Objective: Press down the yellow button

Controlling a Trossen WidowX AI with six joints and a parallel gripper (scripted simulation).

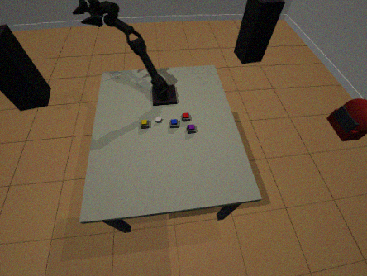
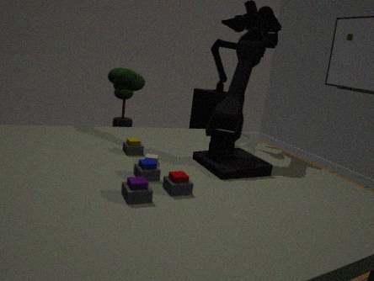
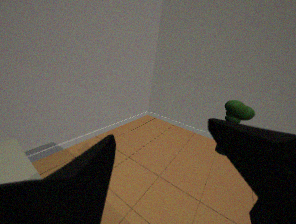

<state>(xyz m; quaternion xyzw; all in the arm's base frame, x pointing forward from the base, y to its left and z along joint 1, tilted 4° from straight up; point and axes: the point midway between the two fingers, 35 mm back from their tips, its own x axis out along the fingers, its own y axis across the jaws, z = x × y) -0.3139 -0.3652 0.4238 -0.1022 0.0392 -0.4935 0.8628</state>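
Right now my gripper tip is 46 cm short of the yellow button, 24 cm to the right of it and 43 cm above it. Also, from my gripper tip: blue button (50 cm ahead, 42 cm to the left, 43 cm below); red button (47 cm ahead, 51 cm to the left, 43 cm below); white block (45 cm ahead, 33 cm to the left, 46 cm below).
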